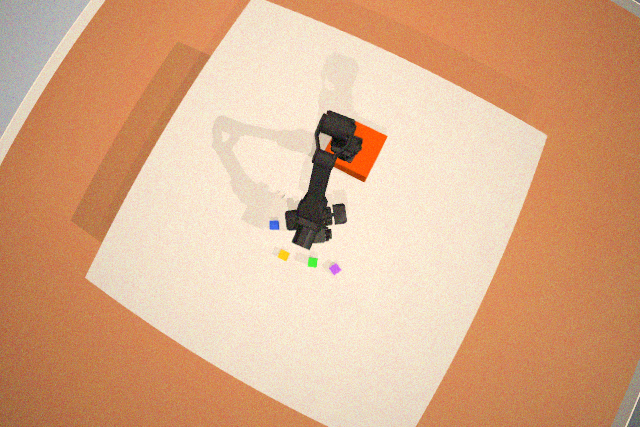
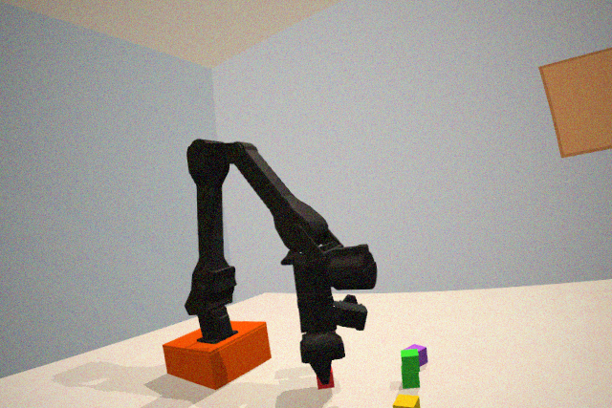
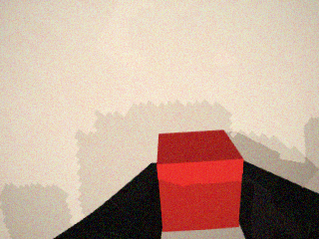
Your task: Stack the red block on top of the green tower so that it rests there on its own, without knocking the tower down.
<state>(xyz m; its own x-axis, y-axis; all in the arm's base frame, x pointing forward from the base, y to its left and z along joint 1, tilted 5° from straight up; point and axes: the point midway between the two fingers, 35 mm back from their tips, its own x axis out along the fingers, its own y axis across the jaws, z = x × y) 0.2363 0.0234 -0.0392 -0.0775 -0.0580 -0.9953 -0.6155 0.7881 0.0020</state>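
Right now the green block is 130 mm ahead of my gripper tip, 60 mm to the left of it and 20 mm above it. Also, from my gripper tip: red block (right at my gripper tip); then yellow block (160 mm ahead, 30 mm to the right); then blue block (110 mm to the right, 90 mm ahead).
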